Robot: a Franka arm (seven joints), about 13 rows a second.
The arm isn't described. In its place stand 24 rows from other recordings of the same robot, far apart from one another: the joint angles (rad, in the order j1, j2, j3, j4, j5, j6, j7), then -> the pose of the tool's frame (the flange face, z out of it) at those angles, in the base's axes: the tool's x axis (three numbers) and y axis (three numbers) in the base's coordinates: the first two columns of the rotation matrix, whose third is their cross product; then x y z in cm.
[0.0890, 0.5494, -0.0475, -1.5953, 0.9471, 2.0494, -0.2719] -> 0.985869 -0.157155 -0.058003 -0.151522 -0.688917 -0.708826 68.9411 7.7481 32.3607
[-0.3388, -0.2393, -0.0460, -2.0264, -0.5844, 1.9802, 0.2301] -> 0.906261 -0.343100 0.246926 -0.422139 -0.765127 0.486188 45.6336 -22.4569 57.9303
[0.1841, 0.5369, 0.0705, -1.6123, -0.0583, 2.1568, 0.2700] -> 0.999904 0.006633 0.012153 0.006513 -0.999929 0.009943 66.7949 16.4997 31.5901
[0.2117, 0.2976, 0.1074, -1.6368, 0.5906, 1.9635, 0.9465] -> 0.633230 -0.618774 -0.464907 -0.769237 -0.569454 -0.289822 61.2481 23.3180 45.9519
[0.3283, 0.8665, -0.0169, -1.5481, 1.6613, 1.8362, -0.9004] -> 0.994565 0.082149 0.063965 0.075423 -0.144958 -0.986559 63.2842 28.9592 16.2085
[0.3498, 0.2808, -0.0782, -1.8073, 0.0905, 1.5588, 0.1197] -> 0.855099 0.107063 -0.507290 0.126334 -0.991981 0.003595 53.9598 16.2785 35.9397
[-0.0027, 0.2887, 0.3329, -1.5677, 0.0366, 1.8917, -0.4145] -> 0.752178 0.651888 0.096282 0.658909 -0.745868 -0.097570 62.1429 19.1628 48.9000
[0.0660, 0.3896, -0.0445, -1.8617, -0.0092, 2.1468, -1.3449] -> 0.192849 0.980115 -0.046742 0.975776 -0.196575 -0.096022 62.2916 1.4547 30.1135
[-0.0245, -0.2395, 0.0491, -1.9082, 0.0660, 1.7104, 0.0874] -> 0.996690 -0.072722 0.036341 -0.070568 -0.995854 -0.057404 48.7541 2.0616 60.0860
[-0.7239, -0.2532, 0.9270, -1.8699, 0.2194, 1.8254, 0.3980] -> 0.965346 -0.242070 0.097516 -0.237331 -0.969711 -0.057746 50.2381 16.5225 58.0510
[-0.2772, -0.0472, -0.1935, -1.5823, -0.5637, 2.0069, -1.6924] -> 0.290160 0.768871 -0.569776 0.939199 -0.114560 0.323698 49.6805 -29.2277 70.1814
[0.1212, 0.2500, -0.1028, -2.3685, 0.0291, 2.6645, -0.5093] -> 0.873851 0.484831 0.036374 0.483852 -0.874539 0.032700 51.4326 0.7514 22.5189
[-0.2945, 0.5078, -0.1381, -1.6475, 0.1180, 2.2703, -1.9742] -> 0.079503 0.996675 -0.017843 0.989474 -0.076733 0.122689 63.3726 -27.6268 33.2484
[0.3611, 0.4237, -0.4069, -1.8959, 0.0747, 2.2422, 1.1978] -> 0.305376 -0.948425 0.085061 -0.951105 -0.299451 0.075683 62.3542 -1.2770 29.2248
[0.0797, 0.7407, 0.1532, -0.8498, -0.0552, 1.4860, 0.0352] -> 0.981751 0.161795 -0.099932 0.158041 -0.986431 -0.044457 72.5542 12.0709 47.2946
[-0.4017, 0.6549, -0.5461, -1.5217, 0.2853, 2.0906, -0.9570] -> 0.997996 -0.038165 -0.050479 -0.035335 -0.997816 0.055804 47.0711 -52.2107 31.8219
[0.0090, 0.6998, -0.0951, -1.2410, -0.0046, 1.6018, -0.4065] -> 0.888491 0.320087 -0.328828 0.314964 -0.946496 -0.070305 70.0429 -4.5376 33.1076
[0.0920, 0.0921, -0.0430, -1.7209, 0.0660, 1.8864, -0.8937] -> 0.598673 0.795638 0.092467 0.797846 -0.602558 0.019129 59.8420 3.5140 52.7994
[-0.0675, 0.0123, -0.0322, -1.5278, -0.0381, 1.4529, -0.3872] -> 0.955448 0.279426 -0.095081 0.280951 -0.959718 0.002771 54.2868 -5.8649 62.8041
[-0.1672, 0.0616, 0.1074, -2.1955, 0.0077, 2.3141, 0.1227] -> 0.980787 -0.187079 0.055304 -0.186270 -0.982306 -0.019472 54.4095 -3.2731 36.2190
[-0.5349, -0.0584, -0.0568, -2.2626, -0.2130, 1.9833, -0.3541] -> 0.953264 -0.135329 -0.270138 -0.118332 -0.989880 0.078325 39.5537 -28.1880 36.9858
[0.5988, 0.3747, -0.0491, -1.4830, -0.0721, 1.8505, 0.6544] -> 0.995754 -0.079304 0.046744 -0.082617 -0.993845 0.073800 57.2991 34.9790 46.0264
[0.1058, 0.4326, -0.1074, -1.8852, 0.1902, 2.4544, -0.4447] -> 0.938171 0.305818 0.162204 0.314120 -0.948981 -0.027638 64.7017 0.3468 29.2370
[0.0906, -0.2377, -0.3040, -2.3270, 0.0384, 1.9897, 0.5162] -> 0.735309 -0.661463 -0.147604 -0.672273 -0.739464 -0.035229 44.7679 -9.7150 42.0849
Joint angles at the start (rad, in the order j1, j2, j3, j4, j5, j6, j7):
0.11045 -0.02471 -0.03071 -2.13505 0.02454 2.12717 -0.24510
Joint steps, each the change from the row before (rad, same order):
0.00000 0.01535 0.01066 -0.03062 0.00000 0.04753 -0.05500
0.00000 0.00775 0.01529 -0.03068 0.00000 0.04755 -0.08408
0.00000 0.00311 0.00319 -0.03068 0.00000 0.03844 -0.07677
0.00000 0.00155 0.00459 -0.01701 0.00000 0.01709 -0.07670
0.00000 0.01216 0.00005 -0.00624 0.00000 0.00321 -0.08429
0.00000 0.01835 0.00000 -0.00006 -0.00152 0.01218 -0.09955
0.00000 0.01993 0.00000 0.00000 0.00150 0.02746 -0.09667
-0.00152 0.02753 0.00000 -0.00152 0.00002 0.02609 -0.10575
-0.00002 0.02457 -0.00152 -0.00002 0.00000 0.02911 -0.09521
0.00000 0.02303 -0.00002 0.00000 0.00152 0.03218 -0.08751
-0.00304 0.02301 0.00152 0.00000 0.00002 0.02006 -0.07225
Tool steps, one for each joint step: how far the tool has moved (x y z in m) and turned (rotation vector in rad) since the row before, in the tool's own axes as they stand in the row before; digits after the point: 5 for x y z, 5 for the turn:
-0.00028 -0.00542 0.01809 -0.00133 0.00104 -0.06471
-0.00041 -0.00817 0.01386 -0.00333 0.00819 -0.09860
-0.00361 -0.00282 0.01181 -0.00228 0.00402 -0.07931
-0.00183 -0.00335 0.00676 0.00062 -0.00143 -0.08094
-0.00123 -0.00053 0.00880 0.00811 -0.01285 -0.08399
0.00114 0.00108 0.00861 0.00280 -0.00573 -0.10022
0.00224 0.00217 0.00810 -0.00463 0.00601 -0.09531
0.00070 0.00234 0.01295 0.00197 -0.00220 -0.10369
0.00080 0.00282 0.01053 -0.00407 0.00213 -0.09325
0.00127 0.00249 0.00949 -0.00769 0.00502 -0.08598
-0.00042 0.00153 0.01059 0.00257 -0.00140 -0.07029

